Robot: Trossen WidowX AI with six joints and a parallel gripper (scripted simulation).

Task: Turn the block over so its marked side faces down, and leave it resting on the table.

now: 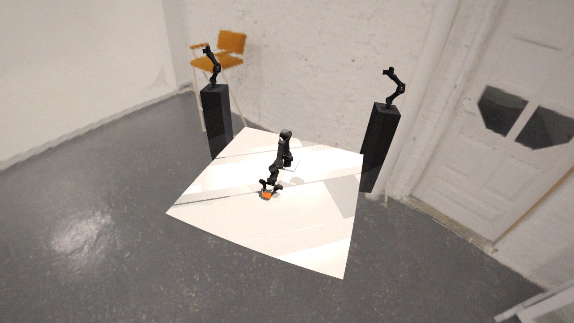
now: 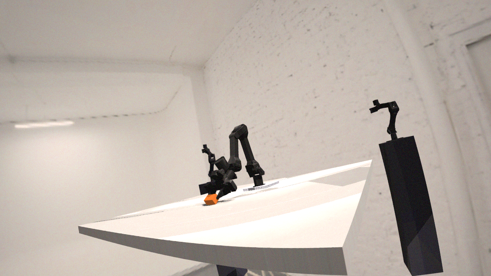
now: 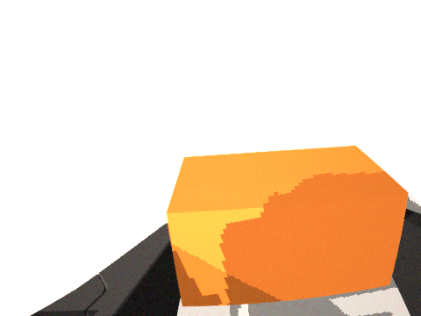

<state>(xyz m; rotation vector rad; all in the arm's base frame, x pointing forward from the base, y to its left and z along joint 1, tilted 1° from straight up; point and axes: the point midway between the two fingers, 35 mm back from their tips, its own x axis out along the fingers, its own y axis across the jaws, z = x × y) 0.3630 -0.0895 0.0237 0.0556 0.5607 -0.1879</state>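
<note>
Now: the orange block 1 cm below my gripper tip.
</note>
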